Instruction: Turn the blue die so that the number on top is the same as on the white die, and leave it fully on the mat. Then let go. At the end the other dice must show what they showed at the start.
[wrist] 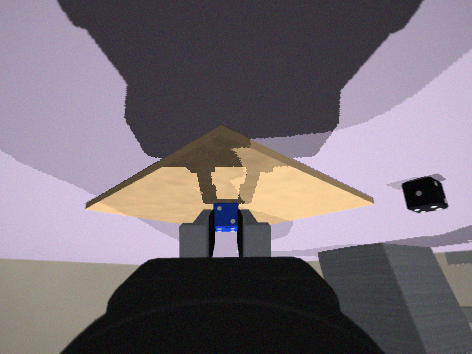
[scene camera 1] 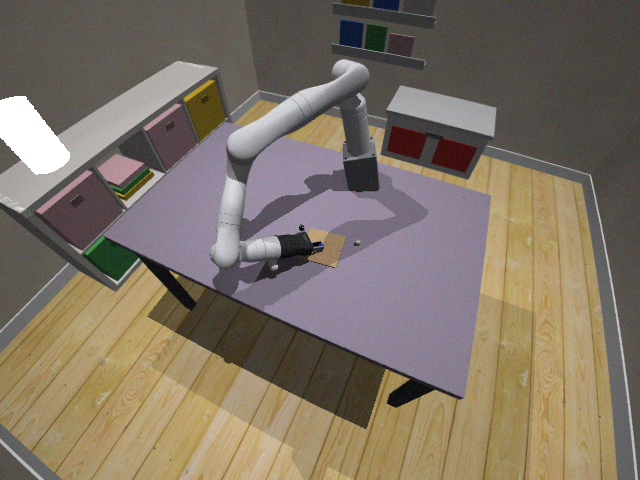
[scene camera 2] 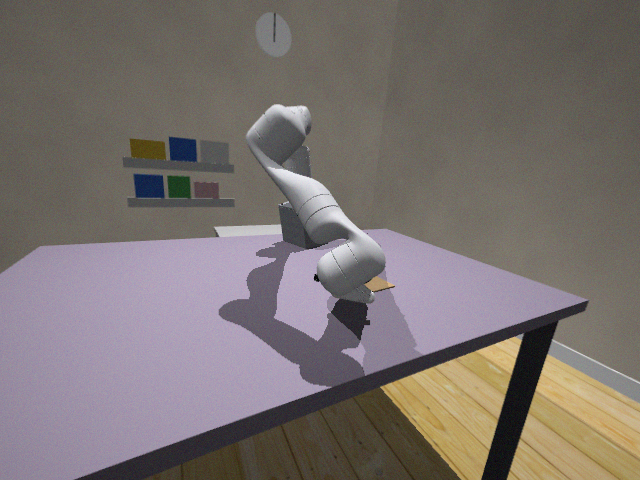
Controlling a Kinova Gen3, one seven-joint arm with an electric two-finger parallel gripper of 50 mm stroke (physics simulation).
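Pixels of known places: gripper, fingertip midpoint: (wrist: 226, 226) (scene camera 1: 321, 245); arm's base, link origin: (scene camera 1: 358, 148).
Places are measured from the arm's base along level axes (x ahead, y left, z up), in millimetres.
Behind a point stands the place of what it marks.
Observation:
My gripper (scene camera 1: 318, 246) @(y -46, x 393, z -145 mm) (wrist: 226, 226) @(y -46, x 393, z -145 mm) is shut on the blue die (scene camera 1: 321, 244) @(y -48, x 391, z -142 mm) (wrist: 226, 214) @(y -54, x 399, z -150 mm), with its fingers lying nearly level low over the tan mat (scene camera 1: 331, 256) @(y -3, x 420, z -159 mm) (scene camera 2: 380, 284) @(y -9, x 436, z -159 mm) (wrist: 305, 192) @(y -96, x 374, z -159 mm). In the wrist view the table is at the top and the wall at the bottom. The blue die's face towards that camera shows two pips; its lower face in the picture is foreshortened, with pips hard to count. The fingers' shadow ends close to the die; contact with the mat is unclear. The white die (scene camera 1: 357, 242) @(y 74, x 344, z -148 mm) stands right of the mat, its number too small to read.
A black die (scene camera 1: 301, 227) @(y -142, x 331, z -148 mm) (scene camera 2: 316, 277) @(y -151, x 330, z -152 mm) (wrist: 424, 194) @(y -145, x 334, z -154 mm) stands on the purple table (scene camera 1: 413, 289) @(y 291, x 473, z -163 mm) (scene camera 2: 155, 330) @(y -537, x 376, z -163 mm) just beyond the mat, near the gripper's body. It shows one pip towards the wrist camera. The grey arm base (scene camera 1: 361, 173) @(y 29, x 60, z -73 mm) (scene camera 2: 294, 227) @(y -43, x 24, z -89 mm) (wrist: 365, 280) @(y 22, x 62, z -113 mm) stands at the back.

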